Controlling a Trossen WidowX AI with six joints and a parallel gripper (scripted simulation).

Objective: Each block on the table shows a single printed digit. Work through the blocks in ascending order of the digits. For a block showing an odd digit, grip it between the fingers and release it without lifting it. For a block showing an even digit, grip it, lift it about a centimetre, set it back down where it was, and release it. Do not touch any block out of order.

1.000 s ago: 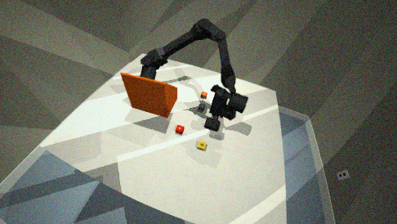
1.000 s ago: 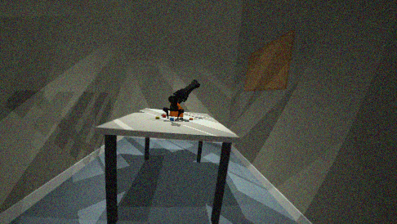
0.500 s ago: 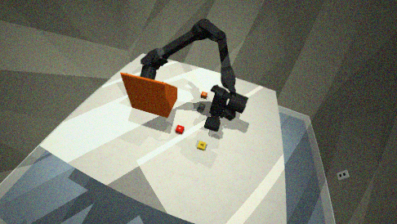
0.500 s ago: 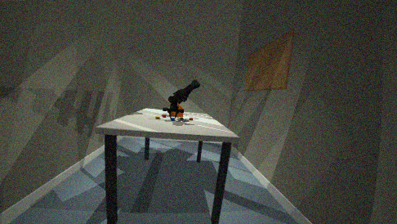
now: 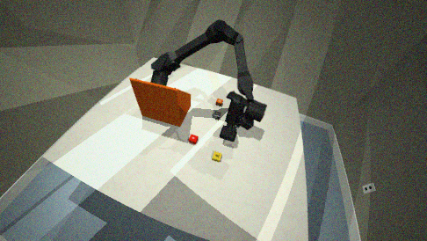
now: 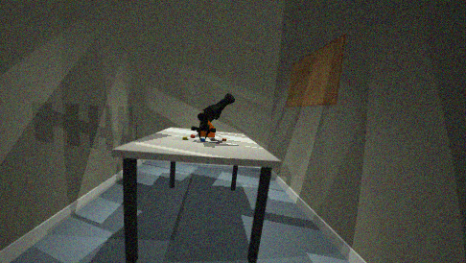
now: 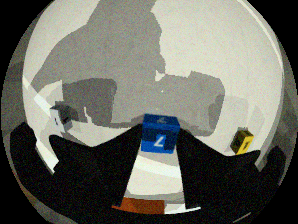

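My gripper tip is right at the blue block. Also, from my gripper tip: white block: 130 mm to the left, 20 mm behind; then grey block: 80 mm to the left, 80 mm behind; then yellow block: 140 mm to the right.
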